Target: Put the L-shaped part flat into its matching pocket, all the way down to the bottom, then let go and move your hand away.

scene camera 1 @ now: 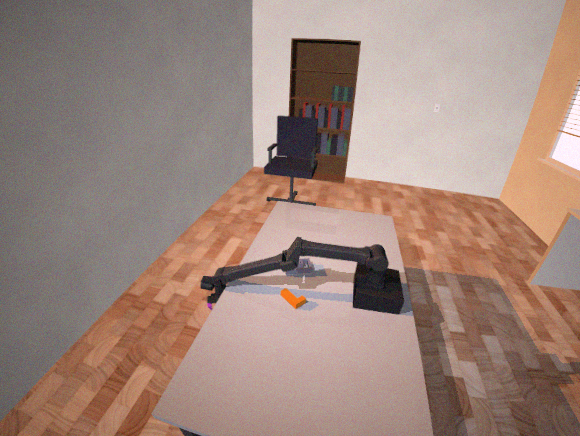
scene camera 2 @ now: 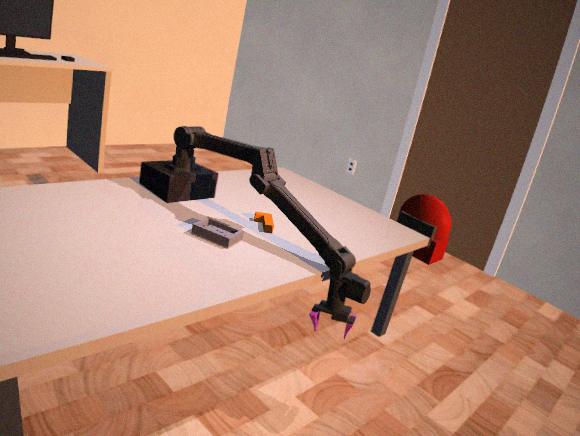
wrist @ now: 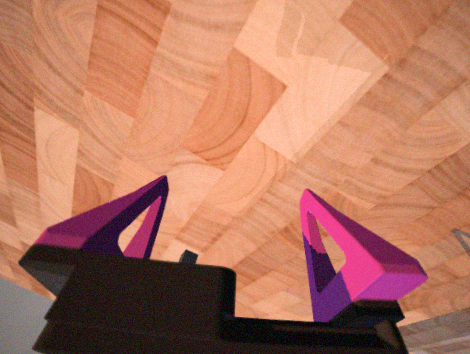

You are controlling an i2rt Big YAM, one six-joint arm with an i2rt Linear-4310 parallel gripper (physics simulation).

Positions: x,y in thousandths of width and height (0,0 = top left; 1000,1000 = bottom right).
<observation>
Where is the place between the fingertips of the gripper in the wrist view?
At 501,532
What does the gripper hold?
Nothing.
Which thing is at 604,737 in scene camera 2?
The gripper.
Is the gripper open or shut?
Open.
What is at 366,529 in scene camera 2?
A grey pocket block.
</observation>
